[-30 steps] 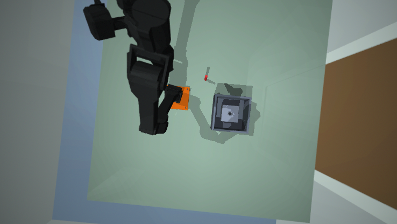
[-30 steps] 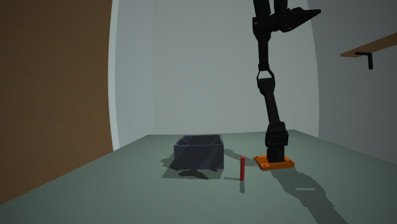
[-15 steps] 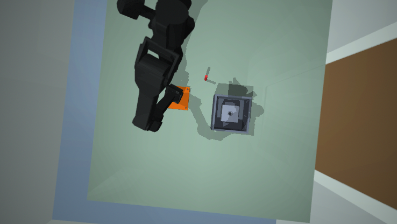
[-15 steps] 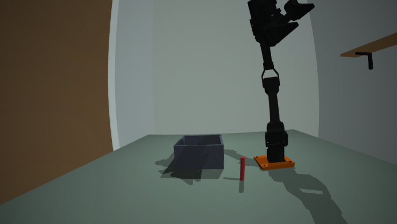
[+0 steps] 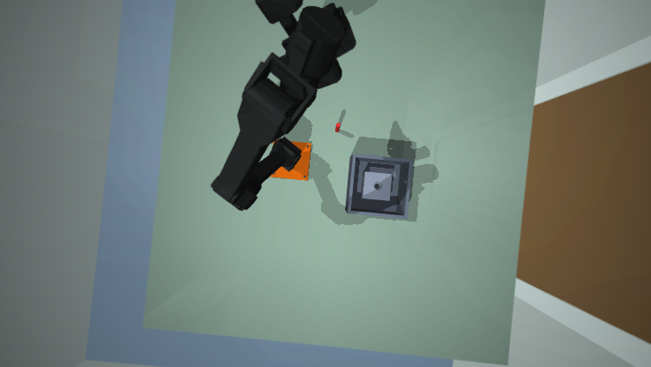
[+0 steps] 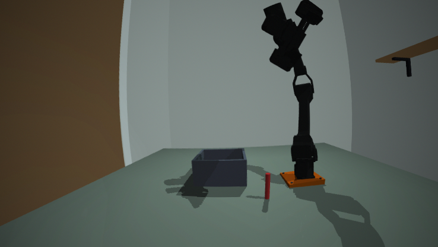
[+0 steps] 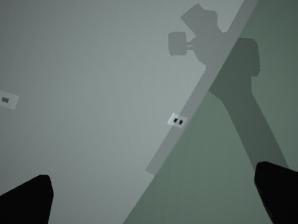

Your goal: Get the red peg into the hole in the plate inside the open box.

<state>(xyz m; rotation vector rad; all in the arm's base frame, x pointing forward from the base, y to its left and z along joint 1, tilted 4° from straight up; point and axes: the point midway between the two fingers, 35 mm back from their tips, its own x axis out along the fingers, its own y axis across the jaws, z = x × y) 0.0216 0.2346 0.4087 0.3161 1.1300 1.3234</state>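
Now: the red peg 100 mm ahead of my gripper tip, 110 mm to the right of it and 370 mm below it. From my gripper tip the other things lie so: grey plate (280 mm ahead, 260 mm to the right, 370 mm below); dark grey box (280 mm ahead, 260 mm to the right, 390 mm below).
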